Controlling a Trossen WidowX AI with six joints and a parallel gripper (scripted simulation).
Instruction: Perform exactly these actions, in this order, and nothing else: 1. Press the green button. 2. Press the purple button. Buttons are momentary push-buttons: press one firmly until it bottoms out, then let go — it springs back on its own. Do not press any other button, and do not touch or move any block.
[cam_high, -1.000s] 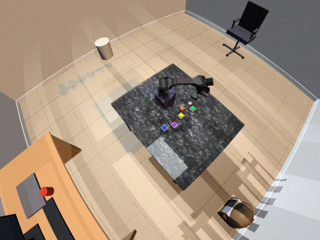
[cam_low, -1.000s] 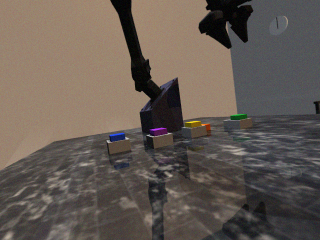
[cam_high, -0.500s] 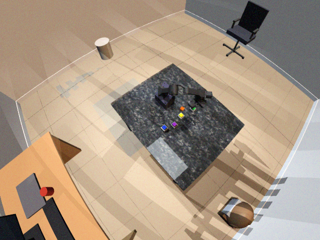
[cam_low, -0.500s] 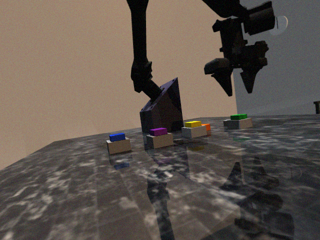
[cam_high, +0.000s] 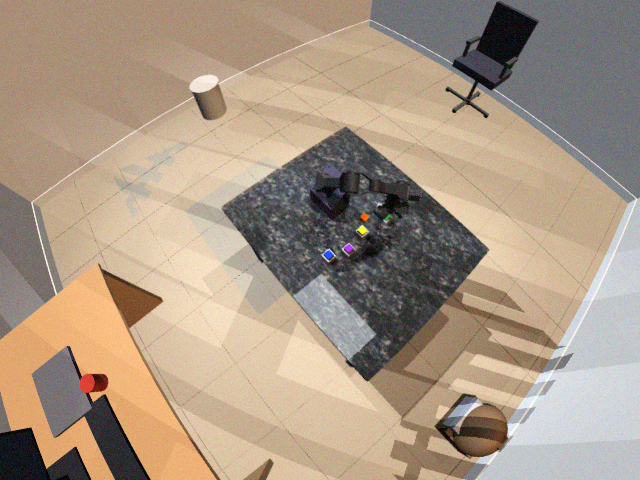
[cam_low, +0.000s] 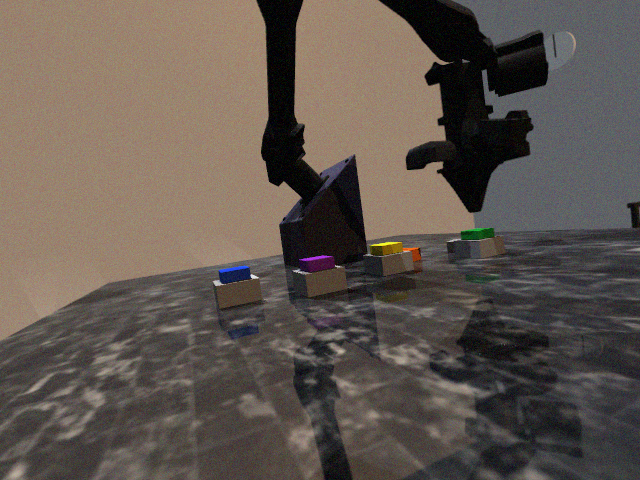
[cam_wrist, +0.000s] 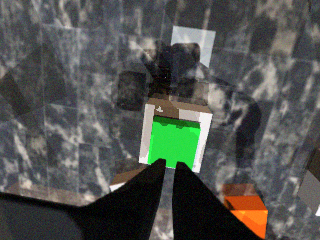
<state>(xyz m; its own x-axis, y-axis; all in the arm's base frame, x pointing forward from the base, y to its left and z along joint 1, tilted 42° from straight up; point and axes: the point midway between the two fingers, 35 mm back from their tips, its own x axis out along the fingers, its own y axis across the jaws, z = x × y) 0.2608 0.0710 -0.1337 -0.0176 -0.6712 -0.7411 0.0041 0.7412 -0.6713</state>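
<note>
My gripper tip is 3 cm above the green button. Round my gripper tip: purple button 26 cm to the right, 3 cm below; yellow button 15 cm to the right, 3 cm below, 2 cm behind; small orange block 8 cm to the right, 7 cm behind, 5 cm below.
</note>
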